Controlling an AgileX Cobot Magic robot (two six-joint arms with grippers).
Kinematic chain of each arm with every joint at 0, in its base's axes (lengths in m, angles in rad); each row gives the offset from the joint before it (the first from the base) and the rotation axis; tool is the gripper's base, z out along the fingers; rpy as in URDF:
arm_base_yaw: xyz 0 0 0.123 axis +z
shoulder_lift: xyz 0 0 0 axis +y
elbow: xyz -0.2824 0 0.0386 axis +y
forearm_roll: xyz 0.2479 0 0.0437 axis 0.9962 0 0.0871
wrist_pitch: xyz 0 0 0 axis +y
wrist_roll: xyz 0.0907 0 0.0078 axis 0.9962 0 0.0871
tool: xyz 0 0 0 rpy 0 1.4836 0
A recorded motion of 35 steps. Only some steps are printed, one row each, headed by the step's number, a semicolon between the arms.
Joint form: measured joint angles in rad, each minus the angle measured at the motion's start. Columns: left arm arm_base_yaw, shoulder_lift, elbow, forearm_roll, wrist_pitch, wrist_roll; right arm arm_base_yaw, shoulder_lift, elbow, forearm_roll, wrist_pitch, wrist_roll.
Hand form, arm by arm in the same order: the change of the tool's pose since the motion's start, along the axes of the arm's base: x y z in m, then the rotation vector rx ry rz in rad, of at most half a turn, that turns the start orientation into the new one. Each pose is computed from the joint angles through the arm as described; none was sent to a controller.
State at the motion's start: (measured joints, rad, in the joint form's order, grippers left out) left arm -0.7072 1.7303 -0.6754 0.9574 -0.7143 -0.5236; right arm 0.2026 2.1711 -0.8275 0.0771 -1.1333 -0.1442
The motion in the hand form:
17: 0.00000 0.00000 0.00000 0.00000 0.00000 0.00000; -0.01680 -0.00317 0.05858 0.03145 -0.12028 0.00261
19: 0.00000 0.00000 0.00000 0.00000 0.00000 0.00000; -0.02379 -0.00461 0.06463 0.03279 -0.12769 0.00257
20: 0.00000 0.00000 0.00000 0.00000 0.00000 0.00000; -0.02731 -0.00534 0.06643 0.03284 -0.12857 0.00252
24: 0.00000 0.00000 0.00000 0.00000 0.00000 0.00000; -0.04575 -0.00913 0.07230 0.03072 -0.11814 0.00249
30: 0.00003 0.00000 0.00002 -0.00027 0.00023 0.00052; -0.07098 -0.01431 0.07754 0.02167 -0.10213 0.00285
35: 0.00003 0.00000 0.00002 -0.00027 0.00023 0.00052; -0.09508 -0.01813 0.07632 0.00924 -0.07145 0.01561
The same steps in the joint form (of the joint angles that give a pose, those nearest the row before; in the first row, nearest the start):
17: 0.0000 0.0000 0.0000 0.0000 0.0000 0.0000; 0.0000 -0.1986 0.0760 -0.0034 -0.0010 0.0079
19: 0.0000 0.0000 0.0000 0.0000 0.0000 0.0000; 0.0000 -0.2319 0.1042 -0.0033 -0.0035 0.0079
20: 0.0000 0.0000 0.0000 0.0000 0.0000 0.0000; 0.0000 -0.2454 0.1187 -0.0033 -0.0053 0.0079
24: 0.0000 0.0000 0.0000 0.0000 0.0000 0.0000; 0.0000 -0.3101 0.1939 -0.0034 -0.0052 0.0079
30: 0.0000 0.0000 0.0000 -0.0006 0.0000 0.0000; 0.0000 -0.3933 0.2942 -0.0034 -0.0052 0.0022
35: 0.0000 0.0000 0.0000 -0.0006 0.0000 0.0000; 0.0000 -0.4564 0.3897 -0.0168 -0.0052 0.0007

